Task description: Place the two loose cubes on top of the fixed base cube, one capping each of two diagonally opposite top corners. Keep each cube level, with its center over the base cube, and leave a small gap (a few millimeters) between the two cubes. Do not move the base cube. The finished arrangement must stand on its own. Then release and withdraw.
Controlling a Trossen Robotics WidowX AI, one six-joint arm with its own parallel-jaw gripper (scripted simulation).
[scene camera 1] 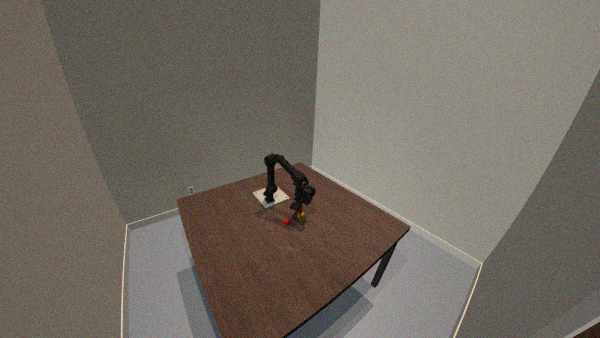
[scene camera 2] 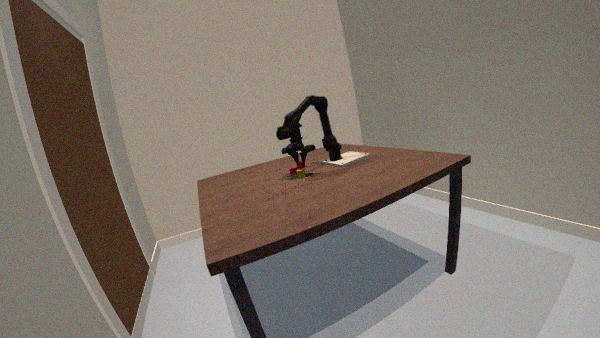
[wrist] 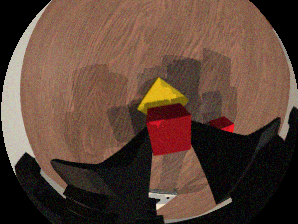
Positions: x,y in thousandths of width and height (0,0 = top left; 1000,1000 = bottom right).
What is the gripper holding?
A red cube.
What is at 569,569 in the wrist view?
A red cube.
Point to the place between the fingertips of the gripper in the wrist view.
565,574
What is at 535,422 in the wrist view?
A yellow base cube.
